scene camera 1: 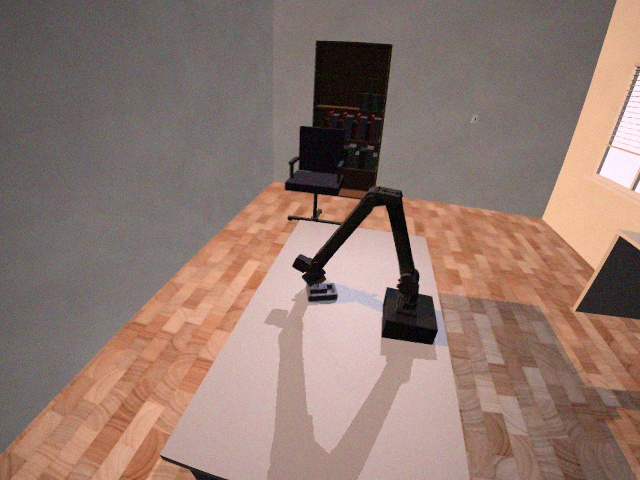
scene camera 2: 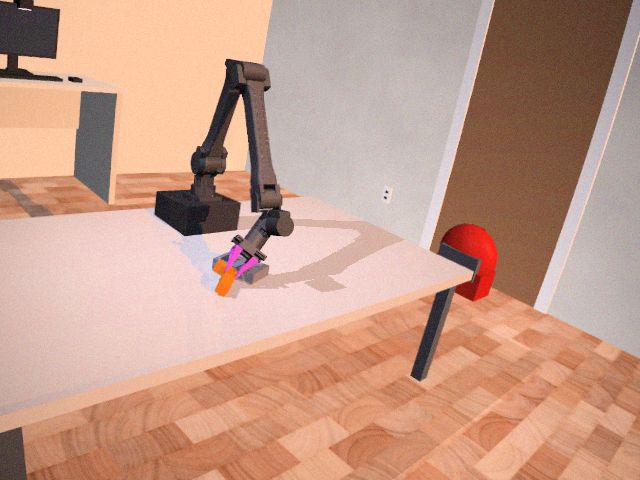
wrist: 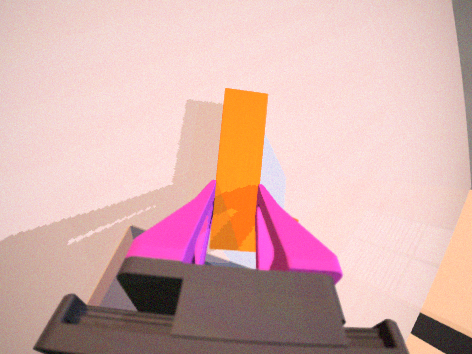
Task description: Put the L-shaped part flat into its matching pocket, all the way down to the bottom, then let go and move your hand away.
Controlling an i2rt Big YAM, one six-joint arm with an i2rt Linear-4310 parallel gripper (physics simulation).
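Seen in the pictures: gripper, fingertip midpoint: (scene camera 2: 229, 275) (wrist: 236, 188); arm's base, origin of the base link: (scene camera 1: 405, 306) (scene camera 2: 202, 198).
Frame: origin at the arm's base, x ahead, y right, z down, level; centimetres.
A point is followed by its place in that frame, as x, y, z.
The orange L-shaped part (scene camera 2: 224, 285) @[51.2, 18.9, 6.4] (wrist: 244, 140) @[48.7, 16.7, 6.2] is held tilted, its long leg sticking out past the fingertips. My gripper (scene camera 2: 232, 274) @[46.2, 14.4, 6.4] (wrist: 236, 188) @[46.2, 14.4, 6.4], with magenta fingers, is shut on it. The grey block with the pocket (scene camera 1: 322, 297) @[37.8, 2.4, 7.5] (scene camera 2: 257, 274) @[46.8, 5.6, 6.9] (wrist: 111, 268) @[46.7, 5.3, 7.9] lies on the table under and behind the fingers. In scene camera 2 the part is at the block's near left side, overhanging the table, with its shadow close by. The part is outside the pocket. The hand and part hide much of the pocket in the wrist view; the exact height is hard to tell.
The block and part are on the pale table (scene camera 1: 248, 392) @[48.1, -53.1, 9.8] (scene camera 2: 129, 320) @[55.0, 45.9, 9.8]. The arm's black base (scene camera 1: 409, 322) @[-2.2, -9.4, 0.2] (scene camera 2: 193, 214) @[9.2, 7.7, 2.3] stands on the table behind the block in scene camera 2. The table's front edge runs across that view. An office chair (scene camera 1: 315, 180) stands beyond the table's far end.
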